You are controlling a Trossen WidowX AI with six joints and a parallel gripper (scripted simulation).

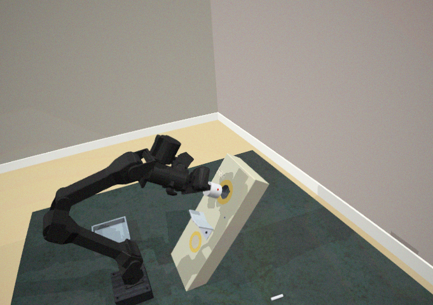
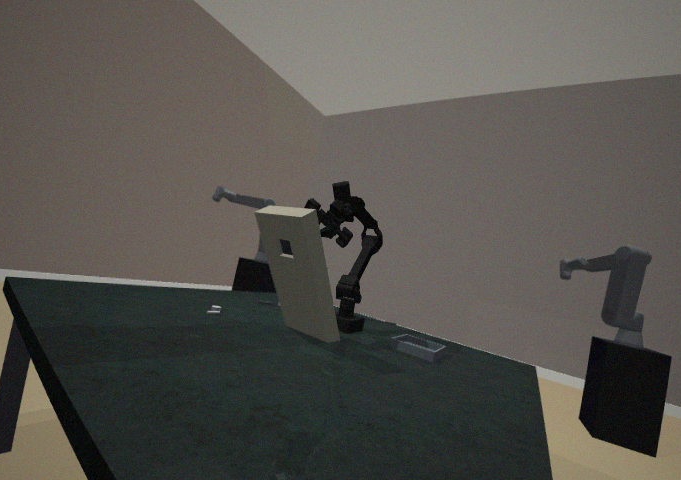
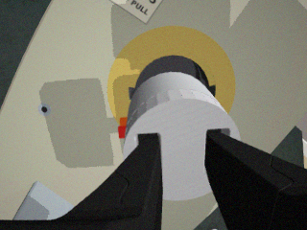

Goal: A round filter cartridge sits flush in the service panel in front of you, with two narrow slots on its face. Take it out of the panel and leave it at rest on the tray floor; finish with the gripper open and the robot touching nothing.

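The round filter cartridge lies 10 mm ahead of my gripper tip and 10 mm below it. Also, from my gripper tip: grey ledge 40 mm behind, 130 mm below; then small white piece 80 mm ahead, 260 mm to the right, 310 mm below; then grey tray 330 mm behind, 310 mm to the left, 310 mm below.
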